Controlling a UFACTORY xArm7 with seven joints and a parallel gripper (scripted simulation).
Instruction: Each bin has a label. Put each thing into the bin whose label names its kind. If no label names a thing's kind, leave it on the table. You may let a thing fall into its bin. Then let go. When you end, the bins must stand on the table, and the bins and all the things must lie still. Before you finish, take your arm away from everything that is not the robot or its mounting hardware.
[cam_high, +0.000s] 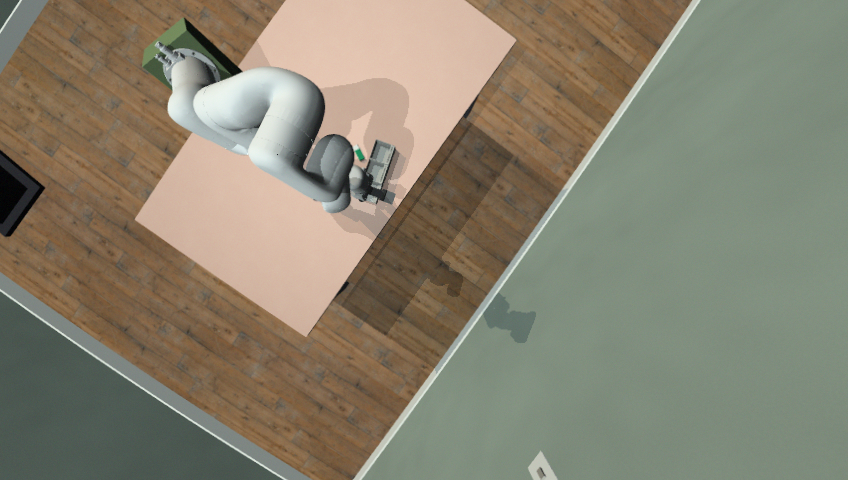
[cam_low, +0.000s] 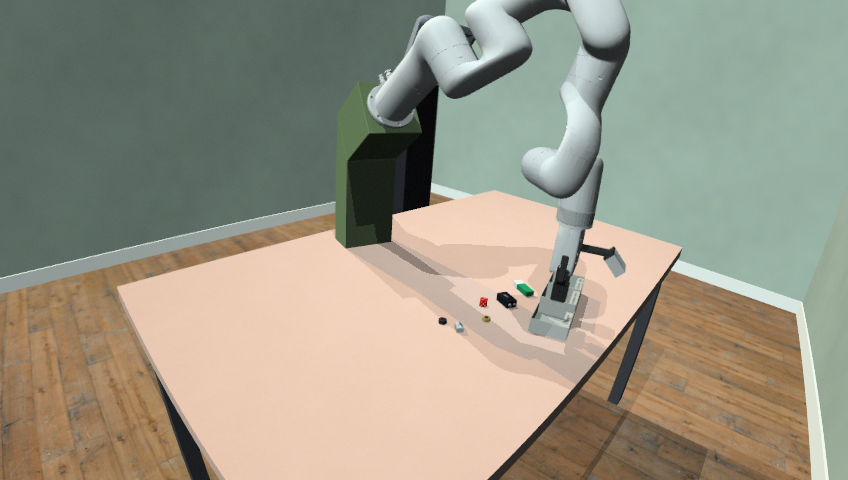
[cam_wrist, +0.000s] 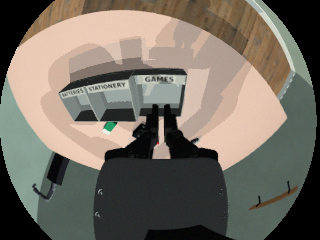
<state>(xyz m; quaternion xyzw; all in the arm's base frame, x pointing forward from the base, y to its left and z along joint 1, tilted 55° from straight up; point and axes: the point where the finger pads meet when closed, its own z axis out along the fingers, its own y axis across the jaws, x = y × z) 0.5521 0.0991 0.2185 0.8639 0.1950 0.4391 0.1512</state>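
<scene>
Right now the three-part bin is 80 mm to the left of my hand, 70 mm below it and 30 mm behind it. The rest, counted from my hand: black block (120 mm behind, 80 mm below, 10 mm to the left); yellow ring (110 mm behind, 90 mm to the right, 90 mm below); red die (160 mm behind, 80 mm below, 40 mm to the right).
</scene>
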